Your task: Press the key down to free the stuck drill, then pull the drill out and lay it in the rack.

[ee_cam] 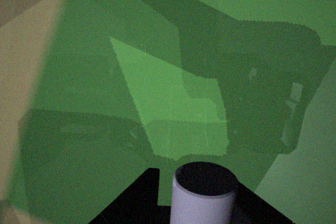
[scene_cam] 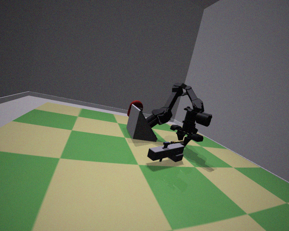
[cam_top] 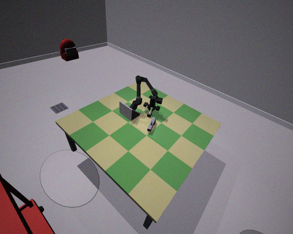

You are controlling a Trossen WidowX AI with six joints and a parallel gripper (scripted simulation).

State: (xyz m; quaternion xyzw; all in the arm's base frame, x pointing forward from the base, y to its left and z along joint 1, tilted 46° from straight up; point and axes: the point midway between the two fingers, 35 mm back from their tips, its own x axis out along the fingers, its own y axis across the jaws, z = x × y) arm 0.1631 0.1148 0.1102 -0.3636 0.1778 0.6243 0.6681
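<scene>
Right now my gripper tip is 1 cm short of the drill, 4 cm to the left of it and 3 cm below it. From my gripper tip the other things lie so: dark key 13 cm ahead, 22 cm to the right, 4 cm above; grey block 12 cm ahead, 20 cm to the right, 3 cm above; rack 1 cm ahead, 5 cm to the right, 1 cm above.
</scene>
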